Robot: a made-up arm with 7 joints. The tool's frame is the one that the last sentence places.
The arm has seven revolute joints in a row. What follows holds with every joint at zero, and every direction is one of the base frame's. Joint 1 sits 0.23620 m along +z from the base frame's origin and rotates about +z. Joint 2 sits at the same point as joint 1 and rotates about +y. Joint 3 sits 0.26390 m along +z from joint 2 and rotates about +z. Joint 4 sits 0.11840 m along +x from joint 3 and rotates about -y. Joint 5 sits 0.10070 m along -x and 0.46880 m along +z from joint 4 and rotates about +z. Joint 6 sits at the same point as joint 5 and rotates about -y. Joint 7 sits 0.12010 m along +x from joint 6 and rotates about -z. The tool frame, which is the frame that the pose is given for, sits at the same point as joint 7; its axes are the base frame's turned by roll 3.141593, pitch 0.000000 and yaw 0.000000 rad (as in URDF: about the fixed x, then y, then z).
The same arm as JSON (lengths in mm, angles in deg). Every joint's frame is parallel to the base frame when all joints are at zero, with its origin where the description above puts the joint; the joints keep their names.
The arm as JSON. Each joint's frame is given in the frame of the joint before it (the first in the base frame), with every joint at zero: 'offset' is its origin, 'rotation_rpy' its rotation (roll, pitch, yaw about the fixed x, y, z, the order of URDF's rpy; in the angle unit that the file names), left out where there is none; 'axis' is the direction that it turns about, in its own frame. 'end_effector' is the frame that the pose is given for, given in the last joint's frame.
{"length_unit": "mm", "angle_unit": "deg", "chain": [
  {"id": "joint 1", "offset": [0.0, 0.0, 236.2], "axis": [0.0, 0.0, 1.0]},
  {"id": "joint 2", "offset": [0.0, 0.0, 0.0], "axis": [0.0, 1.0, 0.0]},
  {"id": "joint 3", "offset": [0.0, 0.0, 263.9], "axis": [0.0, 0.0, 1.0]},
  {"id": "joint 4", "offset": [118.4, 0.0, 0.0], "axis": [0.0, -1.0, 0.0]},
  {"id": "joint 5", "offset": [-100.7, 0.0, 468.8], "axis": [0.0, 0.0, 1.0]},
  {"id": "joint 6", "offset": [0.0, 0.0, 0.0], "axis": [0.0, -1.0, 0.0]},
  {"id": "joint 7", "offset": [120.1, 0.0, 0.0], "axis": [0.0, 0.0, -1.0]}
], "end_effector": {"offset": [0.0, 0.0, 0.0], "rotation_rpy": [-180.0, 0.0, 0.0]}}

